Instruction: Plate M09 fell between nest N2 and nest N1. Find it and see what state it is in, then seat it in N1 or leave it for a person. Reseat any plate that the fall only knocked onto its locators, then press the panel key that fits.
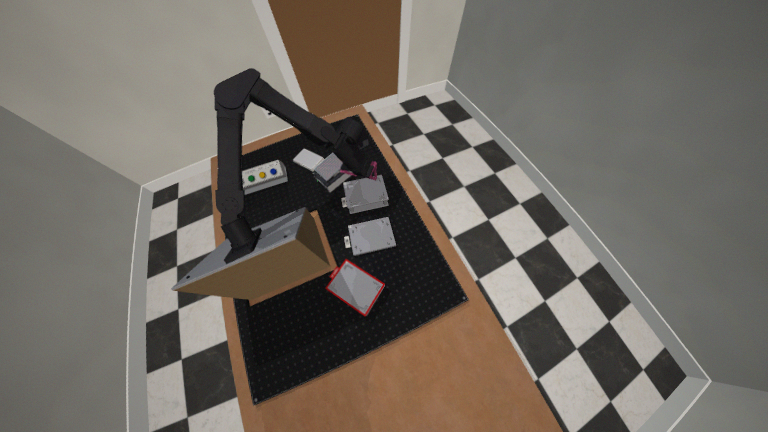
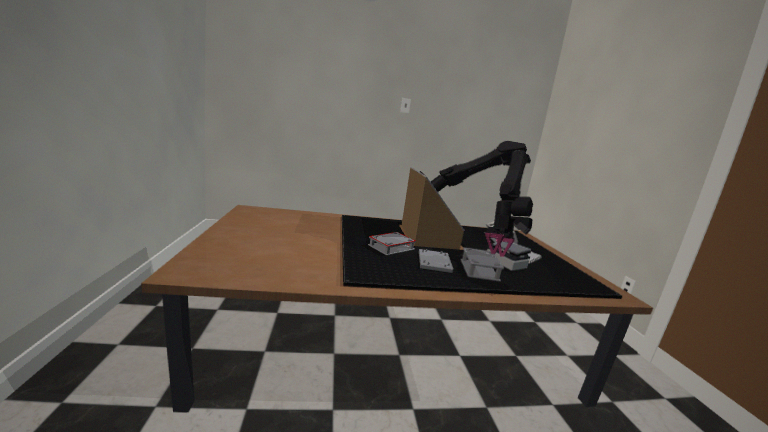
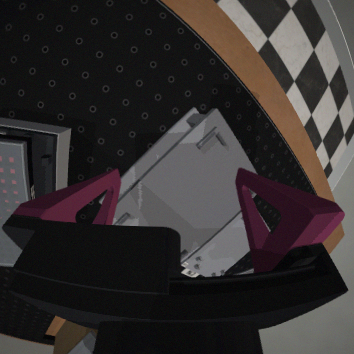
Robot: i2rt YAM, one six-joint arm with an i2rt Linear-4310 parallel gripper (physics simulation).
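Where they show: gripper, fingertip midpoint: [image 1: 366, 176] [image 2: 497, 255] [image 3: 177, 174]; arm's base, link origin: [image 1: 246, 244] [image 2: 431, 189].
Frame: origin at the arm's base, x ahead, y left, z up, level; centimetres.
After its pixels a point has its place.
My gripper [image 1: 360, 170] @(y 12.1, x 44.1, z -15.2 cm) [image 2: 499, 253] @(y 12.1, x 44.1, z -15.2 cm) [image 3: 177, 174] @(y 12.1, x 44.1, z -15.2 cm) has magenta fingers, wide open and empty, above a grey plate [image 1: 366, 191] @(y 7.2, x 41.2, z -17.2 cm) [image 3: 192, 180] @(y 9.3, x 43.7, z -17.2 cm) on a raised grey nest [image 2: 482, 272] @(y 7.2, x 44.2, z -22.3 cm). A low grey plate [image 1: 371, 235] @(y -8.6, x 34.1, z -21.3 cm) [image 2: 435, 260] @(y -9.2, x 36.2, z -21.3 cm) lies flat beside that nest. A red-edged plate [image 1: 355, 287] @(y -22.7, x 19.9, z -18.8 cm) [image 2: 391, 239] @(y -23.2, x 21.1, z -18.8 cm) rests on another raised nest, turned relative to the others. A smaller grey plate [image 1: 328, 165] @(y 25.7, x 33.4, z -14.9 cm) [image 2: 517, 248] @(y 26.0, x 37.5, z -14.7 cm) [image 3: 11, 190] @(y 23.1, x 38.0, z -15.0 cm) sits askew on an open box [image 2: 514, 263] @(y 22.4, x 42.2, z -19.3 cm) [image 3: 63, 150] @(y 21.4, x 40.3, z -20.5 cm). No label is readable, so I cannot tell which plate is M09. The button panel [image 1: 264, 183] @(y 38.5, x 4.8, z -21.1 cm) has green, yellow and blue keys.
A white flat piece [image 1: 308, 159] @(y 40.4, x 27.5, z -21.4 cm) lies behind the box. A tall wedge-shaped stand [image 1: 284, 260] @(y -9.3, x 7.7, z -1.6 cm) [image 2: 436, 220] @(y -2.0, x 16.0, z -10.9 cm) carries the arm base beside the plates. A black dotted mat [image 1: 300, 343] @(y -28.6, x -4.9, z -22.8 cm) [image 2: 375, 276] @(y -35.4, x 46.9, z -22.8 cm) [image 3: 75, 45] @(y 25.2, x 50.0, z -22.8 cm) lies on the wooden table [image 1: 408, 376] @(y -54.8, x 20.4, z -24.1 cm) [image 2: 257, 252] @(y -75.1, x 26.4, z -24.1 cm).
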